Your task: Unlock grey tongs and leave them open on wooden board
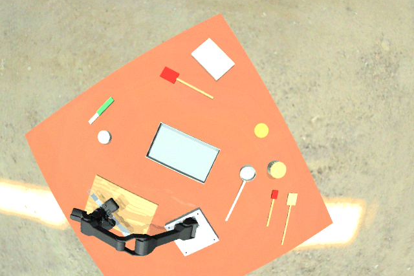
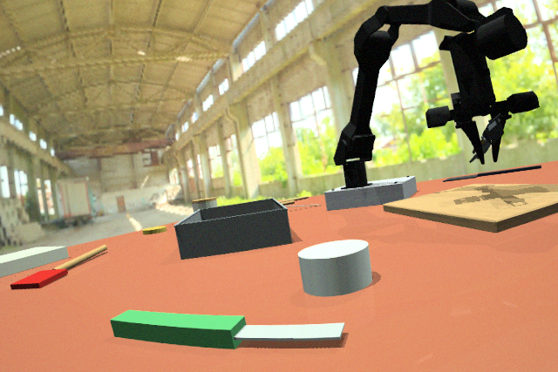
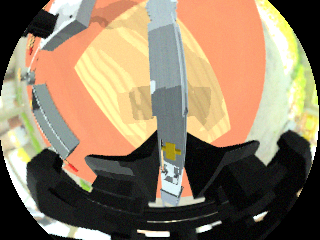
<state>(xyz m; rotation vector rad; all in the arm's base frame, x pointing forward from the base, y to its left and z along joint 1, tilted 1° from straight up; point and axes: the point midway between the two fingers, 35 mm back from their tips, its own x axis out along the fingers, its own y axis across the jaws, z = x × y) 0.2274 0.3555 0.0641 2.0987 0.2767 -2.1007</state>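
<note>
Right now the wooden board is 60 mm below my gripper tip, 40 mm behind it and 30 mm to the right of it. From my gripper tip the other things lie so: green-white tool 460 mm ahead, 140 mm to the right, 60 mm below; roasting tin 460 mm to the right, 110 mm ahead, 40 mm below; red spatula 590 mm to the right, 420 mm ahead, 70 mm below.
</note>
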